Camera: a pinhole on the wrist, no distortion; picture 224 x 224 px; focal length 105.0 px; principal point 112.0 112.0 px. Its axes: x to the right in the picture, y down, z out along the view. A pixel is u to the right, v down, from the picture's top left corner.
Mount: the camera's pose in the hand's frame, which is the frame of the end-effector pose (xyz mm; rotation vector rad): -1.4 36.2 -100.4 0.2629 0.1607 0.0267
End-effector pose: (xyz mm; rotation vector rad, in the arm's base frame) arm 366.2 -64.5 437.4 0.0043 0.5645 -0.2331
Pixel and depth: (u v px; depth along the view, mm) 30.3 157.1 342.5
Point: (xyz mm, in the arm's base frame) 373.2 36.2 802.4
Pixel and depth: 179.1 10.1 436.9
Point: 632.5 -610.6 418.6
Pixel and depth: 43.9 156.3 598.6
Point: 468.7 63.2 1088.2
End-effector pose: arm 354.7 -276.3 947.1 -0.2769 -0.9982 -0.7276
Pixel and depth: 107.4 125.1 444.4
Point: 128.6 -137.6 1168.1
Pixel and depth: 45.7 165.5 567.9
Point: -11.2 250.0 1044.8
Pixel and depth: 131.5 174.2 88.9
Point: 410.8 -243.3 976.1
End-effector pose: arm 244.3 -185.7 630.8 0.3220 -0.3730 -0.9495
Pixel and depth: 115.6 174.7 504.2
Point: 235.5 -204.6 1136.6
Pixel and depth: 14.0 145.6 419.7
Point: -71.9 62.4 945.7
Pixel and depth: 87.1 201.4 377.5
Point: 247.1 -63.8 1047.6
